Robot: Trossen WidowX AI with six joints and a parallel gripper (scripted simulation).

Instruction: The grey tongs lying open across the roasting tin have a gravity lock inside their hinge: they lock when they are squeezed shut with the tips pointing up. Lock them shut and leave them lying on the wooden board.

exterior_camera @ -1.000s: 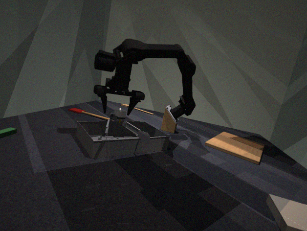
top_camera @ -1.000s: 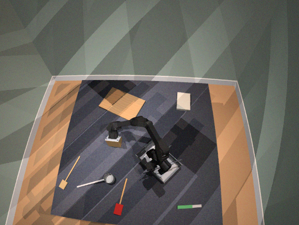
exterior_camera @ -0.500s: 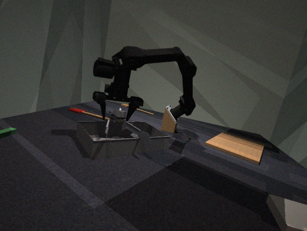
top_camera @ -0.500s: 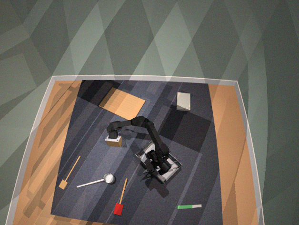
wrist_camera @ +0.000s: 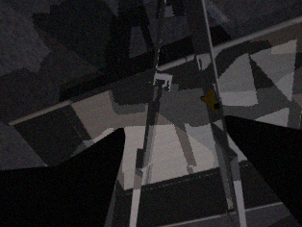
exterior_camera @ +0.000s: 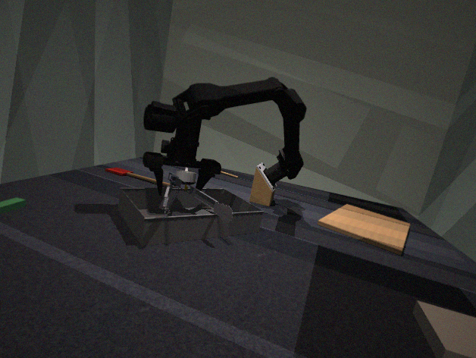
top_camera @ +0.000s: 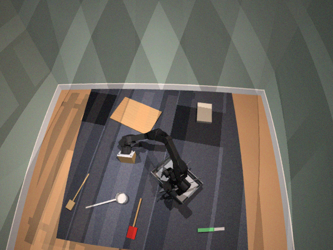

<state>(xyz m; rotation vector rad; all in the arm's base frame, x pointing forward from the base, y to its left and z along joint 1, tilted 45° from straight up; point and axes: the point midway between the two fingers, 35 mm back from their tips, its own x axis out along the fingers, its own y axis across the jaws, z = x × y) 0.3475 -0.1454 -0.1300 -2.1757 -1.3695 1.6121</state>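
My gripper tip is now 1 cm short of the roasting tin, 5 cm to the right of it and 2 cm above it. From my gripper tip the other things lie so: beige block 22 cm ahead, 61 cm to the left, 4 cm below; red spatula 24 cm behind, 27 cm to the right, 5 cm below; wooden board 34 cm behind, 56 cm to the left, 5 cm below.
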